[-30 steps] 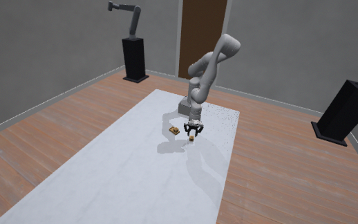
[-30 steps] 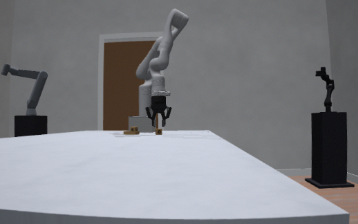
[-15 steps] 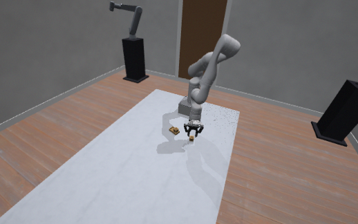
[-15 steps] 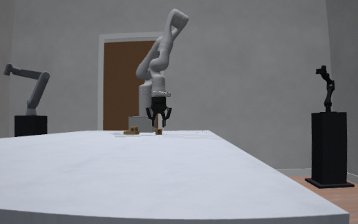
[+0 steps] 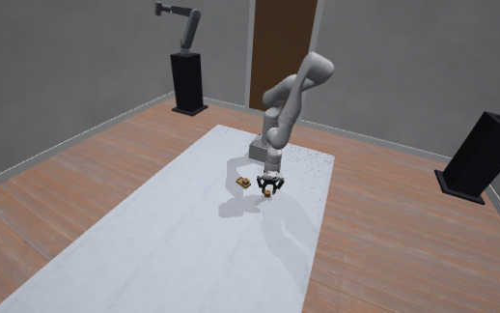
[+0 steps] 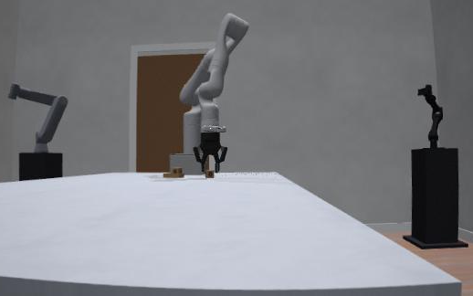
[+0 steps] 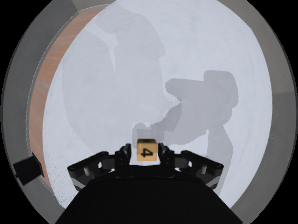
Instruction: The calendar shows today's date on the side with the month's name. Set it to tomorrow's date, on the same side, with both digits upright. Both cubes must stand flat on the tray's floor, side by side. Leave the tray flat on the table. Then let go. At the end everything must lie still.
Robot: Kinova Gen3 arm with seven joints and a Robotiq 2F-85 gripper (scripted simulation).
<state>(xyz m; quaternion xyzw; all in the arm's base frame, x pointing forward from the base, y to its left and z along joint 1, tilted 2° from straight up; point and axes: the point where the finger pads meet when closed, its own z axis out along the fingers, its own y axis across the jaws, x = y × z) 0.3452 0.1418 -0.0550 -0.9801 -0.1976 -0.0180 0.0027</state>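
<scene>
My gripper is now 20 mm above the wooden digit cube. Round my hand: wooden calendar tray (150 mm to the right, 30 mm below, 20 mm behind).
</scene>
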